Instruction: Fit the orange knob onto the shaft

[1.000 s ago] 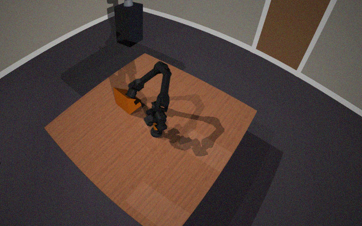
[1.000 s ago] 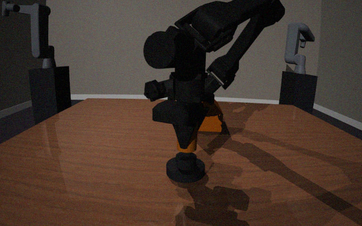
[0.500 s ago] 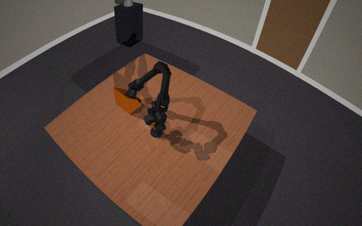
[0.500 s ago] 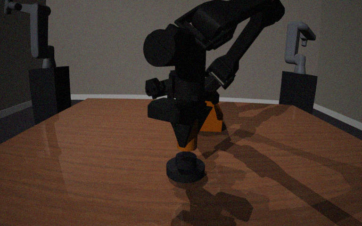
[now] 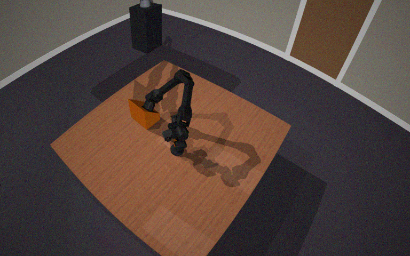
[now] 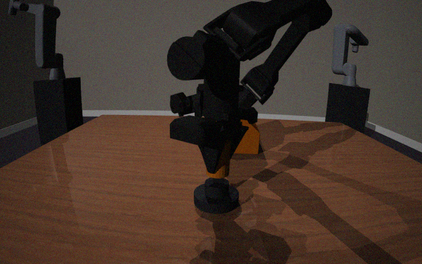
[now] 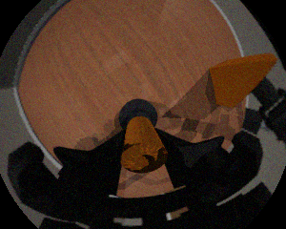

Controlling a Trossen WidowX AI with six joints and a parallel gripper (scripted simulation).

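Right now the orange knob is 20 mm above my gripper tip. Round my gripper tip: dark round pedestal (40 mm below).
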